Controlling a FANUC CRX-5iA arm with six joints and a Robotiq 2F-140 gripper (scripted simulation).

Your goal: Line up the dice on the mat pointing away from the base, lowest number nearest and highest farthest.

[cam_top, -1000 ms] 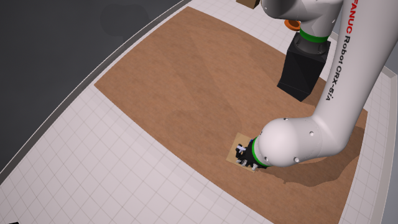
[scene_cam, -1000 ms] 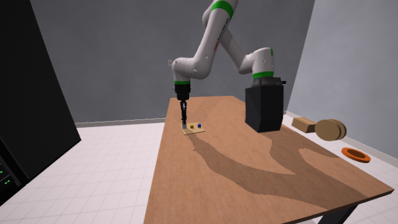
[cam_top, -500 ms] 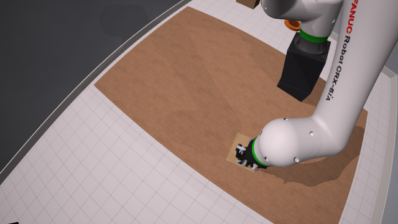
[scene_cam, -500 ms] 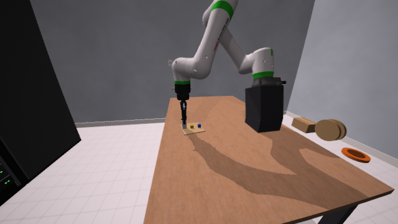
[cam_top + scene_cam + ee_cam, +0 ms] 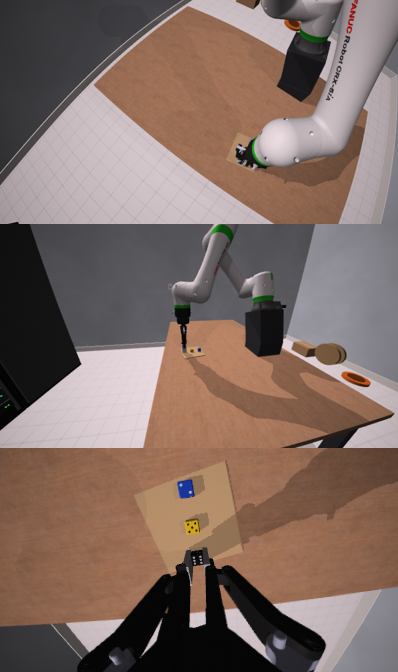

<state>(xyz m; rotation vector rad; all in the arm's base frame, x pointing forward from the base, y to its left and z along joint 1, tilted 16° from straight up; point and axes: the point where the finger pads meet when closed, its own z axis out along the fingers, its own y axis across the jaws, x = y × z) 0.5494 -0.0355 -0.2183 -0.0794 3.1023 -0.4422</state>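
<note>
Now: hand 20 mm above the black die. Round my hand: blue die: 100 mm behind, 30 mm below; yellow die: 50 mm behind, 30 mm below; tan mat: 50 mm behind, 40 mm below.
</note>
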